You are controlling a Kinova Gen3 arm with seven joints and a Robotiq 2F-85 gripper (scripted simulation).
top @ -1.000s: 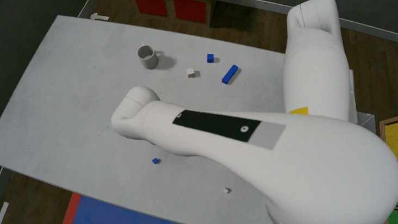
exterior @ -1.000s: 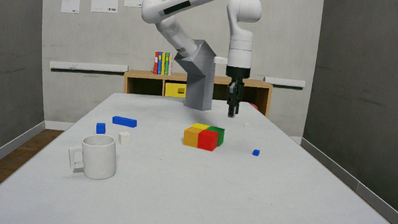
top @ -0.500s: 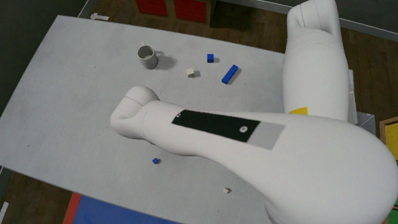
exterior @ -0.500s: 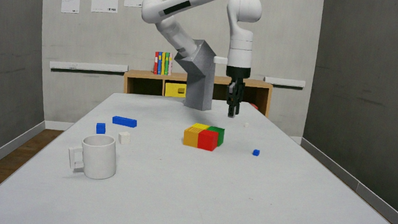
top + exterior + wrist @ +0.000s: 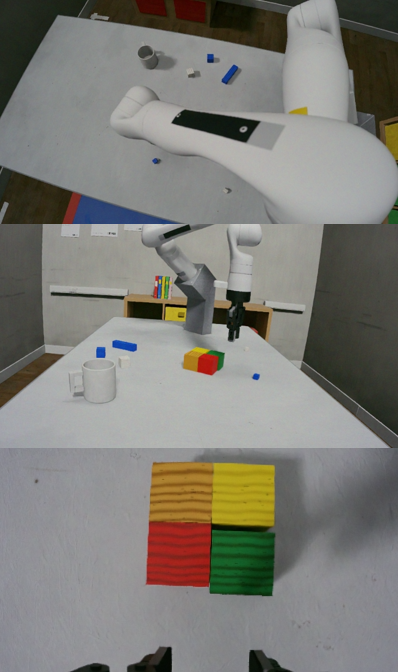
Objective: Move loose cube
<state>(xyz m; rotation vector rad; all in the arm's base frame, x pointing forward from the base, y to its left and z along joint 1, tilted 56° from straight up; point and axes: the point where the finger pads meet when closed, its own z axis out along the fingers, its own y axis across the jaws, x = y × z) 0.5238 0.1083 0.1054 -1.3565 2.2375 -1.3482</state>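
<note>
My hand is 60 mm past the green cube, 30 mm to the left of it and 110 mm above it. Round my hand: yellow cube 100 mm behind, 70 mm to the right, 110 mm below; tiny blue cube 60 mm ahead, 70 mm to the left, 120 mm below; red cube 30 mm behind, 70 mm to the right, 110 mm below.
</note>
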